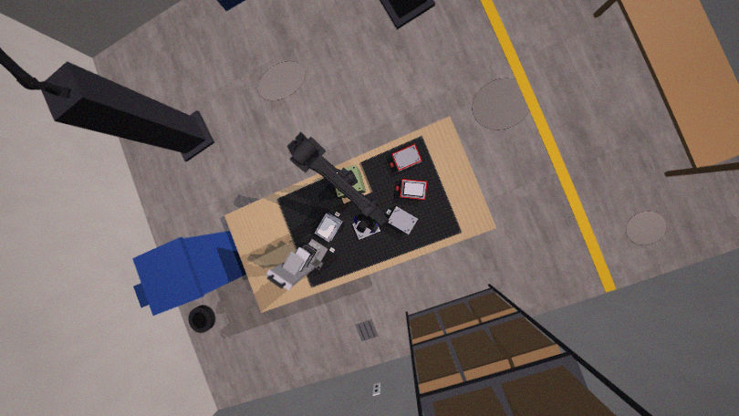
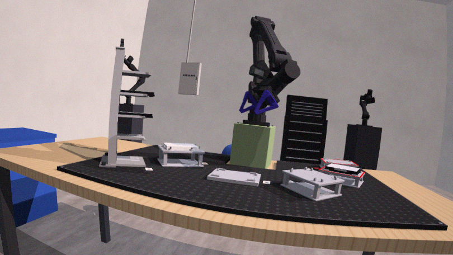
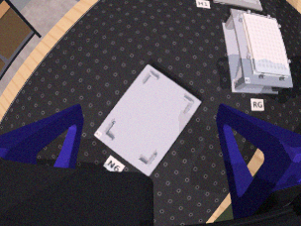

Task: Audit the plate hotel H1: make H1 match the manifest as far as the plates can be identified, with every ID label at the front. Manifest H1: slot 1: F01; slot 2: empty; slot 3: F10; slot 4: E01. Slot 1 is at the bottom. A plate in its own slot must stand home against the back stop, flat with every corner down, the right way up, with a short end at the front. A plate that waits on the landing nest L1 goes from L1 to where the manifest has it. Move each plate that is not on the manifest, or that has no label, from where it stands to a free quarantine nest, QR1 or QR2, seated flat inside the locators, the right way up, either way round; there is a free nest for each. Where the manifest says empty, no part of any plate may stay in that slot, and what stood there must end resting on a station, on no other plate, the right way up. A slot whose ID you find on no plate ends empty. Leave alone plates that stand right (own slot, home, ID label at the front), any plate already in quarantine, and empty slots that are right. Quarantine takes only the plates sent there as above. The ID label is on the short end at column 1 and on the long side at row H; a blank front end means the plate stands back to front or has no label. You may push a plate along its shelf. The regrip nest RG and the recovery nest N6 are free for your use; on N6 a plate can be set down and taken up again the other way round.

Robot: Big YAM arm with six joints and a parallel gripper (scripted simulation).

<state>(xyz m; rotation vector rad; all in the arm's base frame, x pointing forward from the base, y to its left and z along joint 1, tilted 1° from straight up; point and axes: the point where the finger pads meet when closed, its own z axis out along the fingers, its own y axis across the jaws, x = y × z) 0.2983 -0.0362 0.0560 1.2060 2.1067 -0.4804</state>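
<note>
My gripper is now 11 cm past the white well plate, 25 cm to the left of it and 16 cm above it. From my hand the other things lie so: A1 corner mark 8 cm ahead, 5 cm to the left, 22 cm below; flat grey nest 2 cm ahead, 2 cm to the right, 22 cm below; N6 tag 3 cm ahead, 8 cm to the left, 23 cm below.
</note>
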